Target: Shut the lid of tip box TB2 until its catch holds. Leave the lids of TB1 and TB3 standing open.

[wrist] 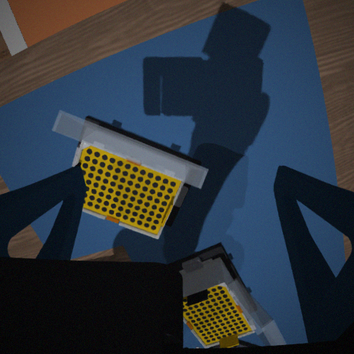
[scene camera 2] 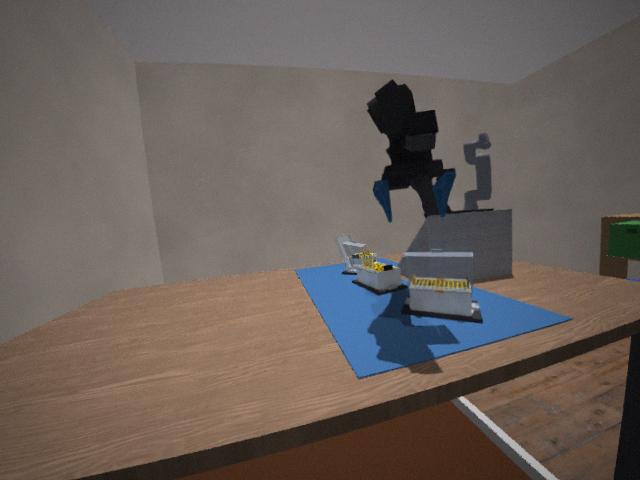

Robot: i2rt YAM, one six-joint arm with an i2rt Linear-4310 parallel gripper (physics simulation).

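Places are measured from the arm's base along level axes (x ahead, y left, z up), in millimetres.
Where they show: gripper, fingertip midpoint: [scene camera 2: 416, 219]; arm's base, link origin: [scene camera 2: 452, 239].
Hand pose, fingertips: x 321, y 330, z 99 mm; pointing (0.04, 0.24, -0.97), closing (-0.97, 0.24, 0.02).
Each offset is from my fingertips to the top centre of the thing. "spot": to the spot under its first point. Level surfaces: height alone.
Three tip boxes stand on the blue mat; their labels cannot be read, so I cannot tell which is TB2. The nearest box @(dx -94, dy -73, dz -148 mm) [scene camera 2: 440, 301] [wrist: 131, 191] is white with a yellow tip rack, and its clear lid @(spot: dx -39, dy +5, dz -90 mm) [scene camera 2: 438, 264] [wrist: 142, 154] stands open along a long side. The middle box @(dx -34, dy -291, dz -148 mm) [scene camera 2: 379, 277] [wrist: 217, 315] also shows a yellow rack; in the wrist view its clear lid [wrist: 267, 324] stands open. The far box lies partly behind it, with a clear lid [scene camera 2: 342, 246] tilted open. My gripper [scene camera 2: 416, 218] [wrist: 179, 176] is open and empty, high above the boxes.
The blue mat @(dz -214 mm) [scene camera 2: 336, 315] [wrist: 295, 65] lies on the wooden table @(dz -217 mm) [scene camera 2: 206, 335]. A grey block [scene camera 2: 485, 242] stands behind the boxes at the arm's base. A green box [scene camera 2: 625, 240] shows at the far right. The arm's shadow falls across the mat.
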